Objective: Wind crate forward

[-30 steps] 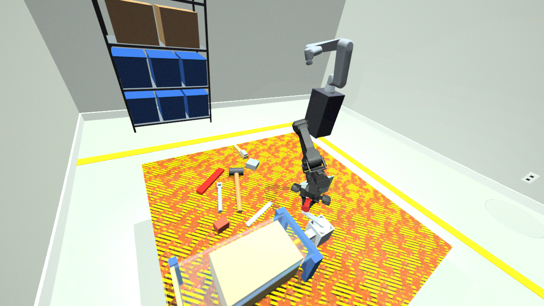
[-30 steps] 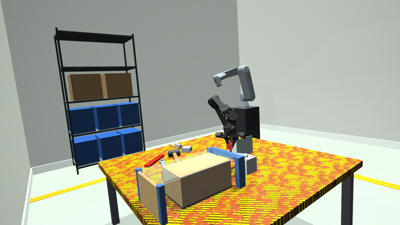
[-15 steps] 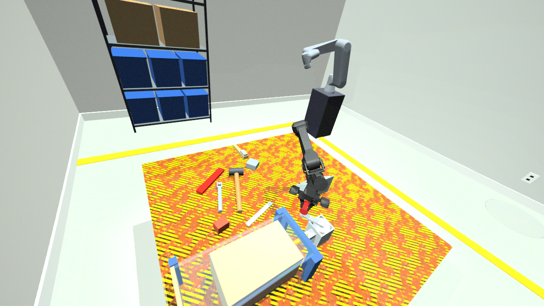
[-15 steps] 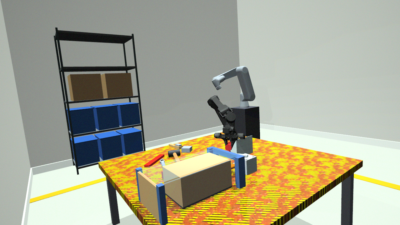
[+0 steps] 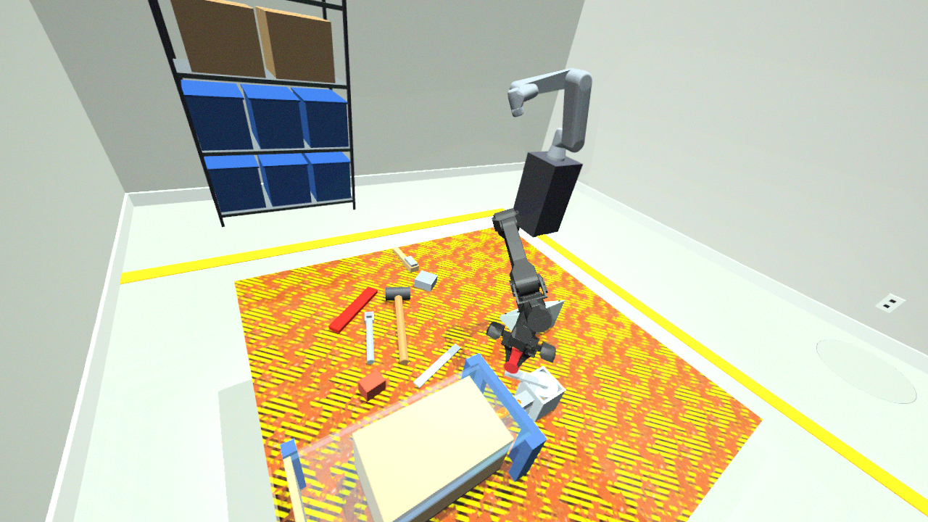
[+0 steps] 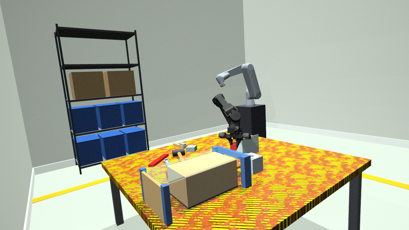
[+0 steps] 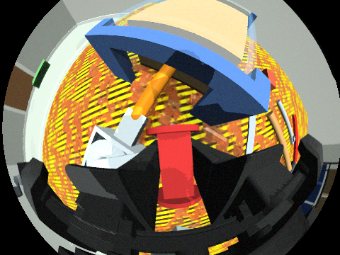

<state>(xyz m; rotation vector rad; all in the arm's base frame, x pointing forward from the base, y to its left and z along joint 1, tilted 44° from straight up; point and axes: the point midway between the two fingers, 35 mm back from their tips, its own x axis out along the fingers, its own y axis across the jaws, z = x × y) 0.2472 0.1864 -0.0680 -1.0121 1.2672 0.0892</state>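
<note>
Now: gripper tip 40 mm past the winch handle, 30 mm above it and 20 mm to the right of it. The rest, counted from my gripper tip: red grip: 10 mm to the right, 10 mm behind; then blue steel frame: 80 mm ahead, 70 mm to the left, 30 mm below; then grey winch: 100 mm below, 100 mm behind, 50 mm to the left.
</note>
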